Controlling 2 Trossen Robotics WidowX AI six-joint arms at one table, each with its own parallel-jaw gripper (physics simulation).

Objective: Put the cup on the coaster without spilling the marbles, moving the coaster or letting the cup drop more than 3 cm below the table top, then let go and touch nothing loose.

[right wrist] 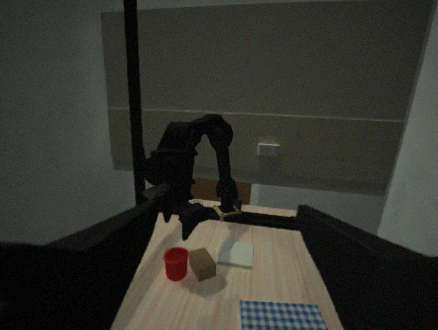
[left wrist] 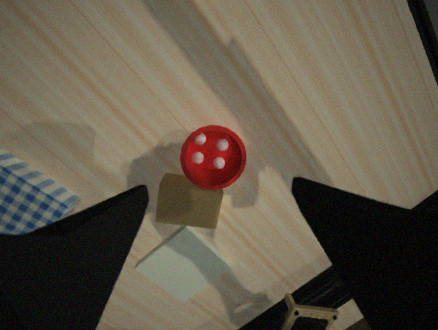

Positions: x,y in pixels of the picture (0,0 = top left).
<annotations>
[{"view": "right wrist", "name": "my left gripper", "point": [175,230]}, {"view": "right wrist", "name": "my right gripper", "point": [228,209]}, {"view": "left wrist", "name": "my left gripper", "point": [220,188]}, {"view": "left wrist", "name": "red cup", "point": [204,175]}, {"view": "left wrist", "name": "tan block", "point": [180,202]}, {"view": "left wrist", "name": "pale square coaster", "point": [183,264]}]
</annotations>
